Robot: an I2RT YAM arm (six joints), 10 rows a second.
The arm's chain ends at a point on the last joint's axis. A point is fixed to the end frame.
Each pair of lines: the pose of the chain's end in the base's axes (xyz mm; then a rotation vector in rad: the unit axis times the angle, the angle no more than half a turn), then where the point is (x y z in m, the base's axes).
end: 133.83 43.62 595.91 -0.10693 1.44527 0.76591
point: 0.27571 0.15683 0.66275
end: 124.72 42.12 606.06 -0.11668 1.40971 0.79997
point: 0.26174 0.15711 0.67965
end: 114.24 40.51 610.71 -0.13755 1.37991 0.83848
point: 0.24517 0.15891 0.68977
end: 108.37 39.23 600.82 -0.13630 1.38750 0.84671
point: 0.23929 0.15824 0.67899
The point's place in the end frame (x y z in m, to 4 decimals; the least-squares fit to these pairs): -0.0242 0.0365 0.1884
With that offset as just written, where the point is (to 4 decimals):
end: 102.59 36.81 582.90 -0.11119 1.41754 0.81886
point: 0.2393 0.1525 0.6560
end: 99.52 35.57 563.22 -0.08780 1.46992 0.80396
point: 0.2417 0.1497 0.6278
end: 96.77 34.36 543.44 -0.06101 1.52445 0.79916
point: 0.2436 0.1472 0.5993
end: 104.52 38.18 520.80 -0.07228 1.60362 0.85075
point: 0.2491 0.1588 0.5649
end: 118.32 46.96 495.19 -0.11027 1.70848 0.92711
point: 0.2553 0.1805 0.5240
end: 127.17 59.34 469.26 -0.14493 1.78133 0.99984
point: 0.2551 0.2032 0.4885
